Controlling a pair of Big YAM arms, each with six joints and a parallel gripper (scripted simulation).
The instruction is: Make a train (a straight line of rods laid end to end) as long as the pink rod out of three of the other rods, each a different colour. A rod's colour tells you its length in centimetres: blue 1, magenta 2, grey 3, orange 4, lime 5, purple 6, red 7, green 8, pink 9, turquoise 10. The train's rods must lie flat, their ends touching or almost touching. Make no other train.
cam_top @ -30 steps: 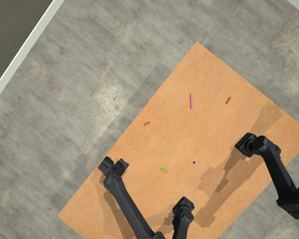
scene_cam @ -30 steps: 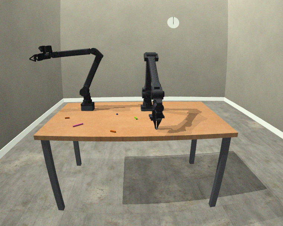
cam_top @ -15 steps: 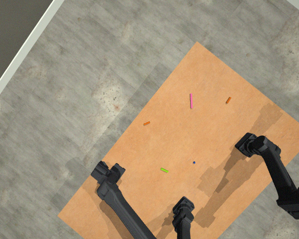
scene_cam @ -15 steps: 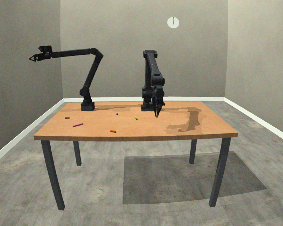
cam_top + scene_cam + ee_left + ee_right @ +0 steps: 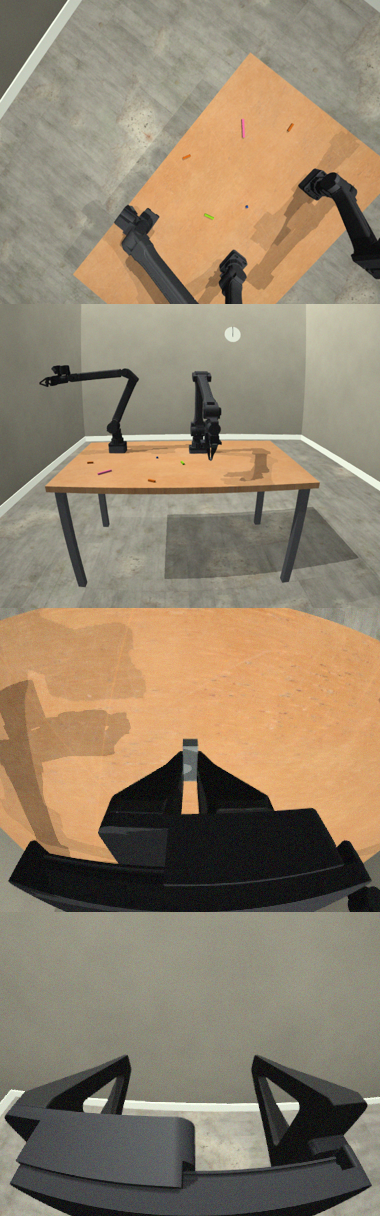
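Now: left hand 32 cm past the blue rod, 32 cm to the left of it and 10 cm above it. From my left hand the other things lie so: pink rod 5 cm behind, 59 cm to the right, 10 cm below; lime rod 22 cm behind, 15 cm to the right, 10 cm below; grey rod right at my left hand.
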